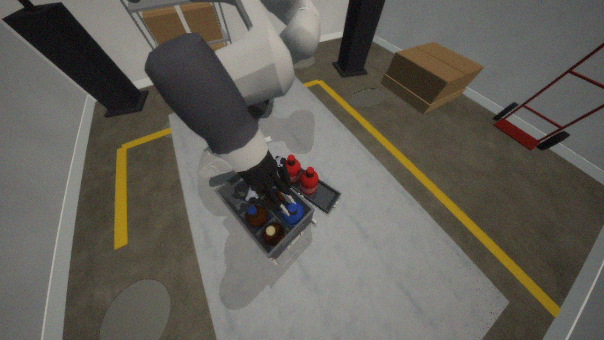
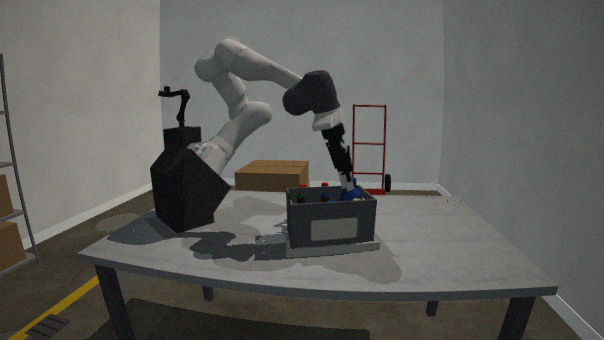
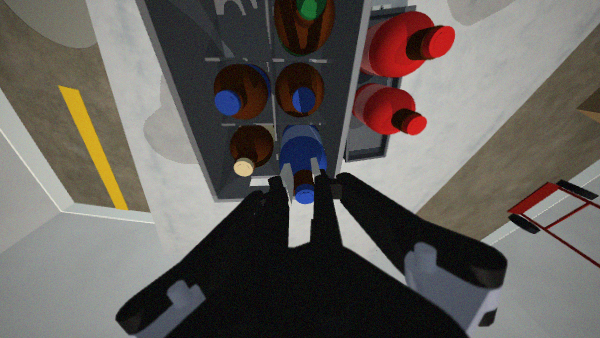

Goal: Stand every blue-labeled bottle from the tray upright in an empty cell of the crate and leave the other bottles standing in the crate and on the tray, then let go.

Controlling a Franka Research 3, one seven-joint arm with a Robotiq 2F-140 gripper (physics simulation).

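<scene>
A blue-labeled bottle [image 1: 293, 214] [image 2: 350, 194] [image 3: 302, 150] with a blue cap is inside an end cell of the grey crate [image 1: 244, 223] [image 2: 298, 225] [image 3: 177, 102], roughly upright; its base is hidden. My gripper [image 1: 287, 204] [image 2: 346, 185] [image 3: 302, 170] is shut on this bottle's neck, just below the cap. Brown bottles with blue caps [image 1: 256, 216] [image 3: 241, 92] [image 3: 300, 90], a cream cap [image 1: 273, 233] [image 3: 251, 146] and a green cap [image 3: 304, 25] stand in other cells. Two red bottles [image 1: 309, 181] [image 1: 292, 168] [image 3: 384, 109] [image 3: 400, 45] stand on the dark tray [image 1: 328, 200] [image 3: 367, 148].
The tray lies right beside the crate's long side. The crate's wall rises close to the fingers. The crate stands on the grey table [image 1: 380, 260] [image 2: 450, 250]. A cardboard box [image 1: 432, 72] [image 2: 271, 175] and a red hand truck [image 1: 517, 135] [image 2: 369, 144] are beyond the table.
</scene>
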